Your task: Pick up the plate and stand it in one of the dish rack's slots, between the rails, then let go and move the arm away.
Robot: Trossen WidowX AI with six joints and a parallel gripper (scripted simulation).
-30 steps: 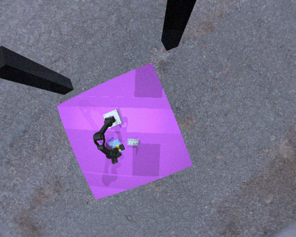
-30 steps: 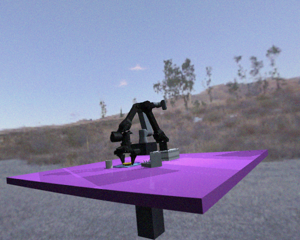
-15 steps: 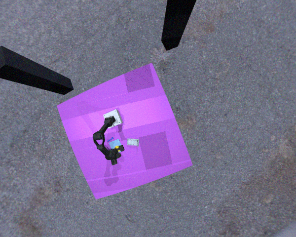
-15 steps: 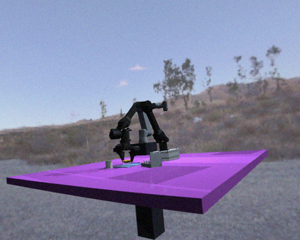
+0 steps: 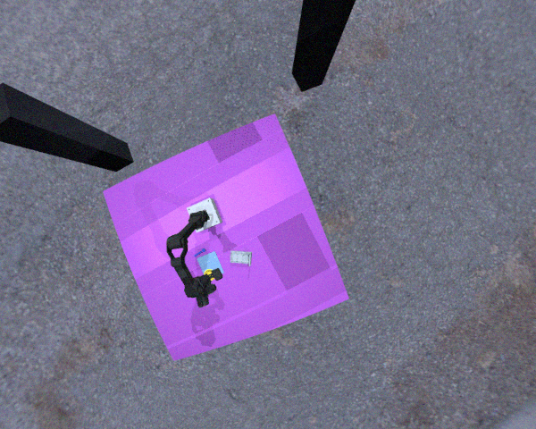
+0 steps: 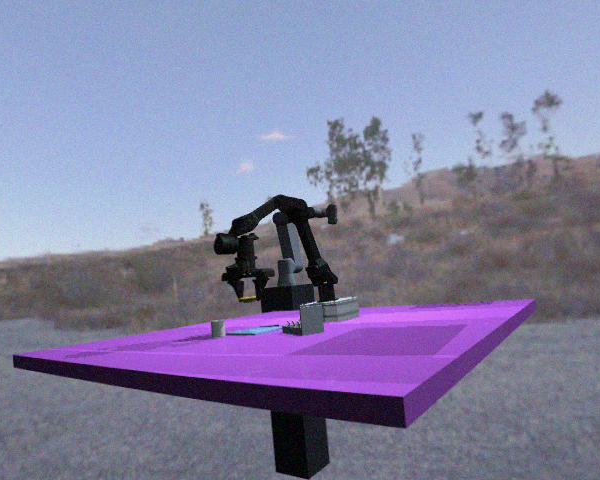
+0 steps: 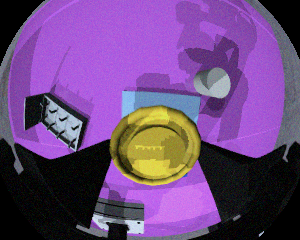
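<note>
The grey dish rack is 190 mm to the left of my gripper tip, 80 mm below it and 10 mm behind it. Also, from my gripper tip: light-blue mat (100 mm below, 40 mm behind, 10 mm to the right); then yellow plate (10 mm above).
</note>
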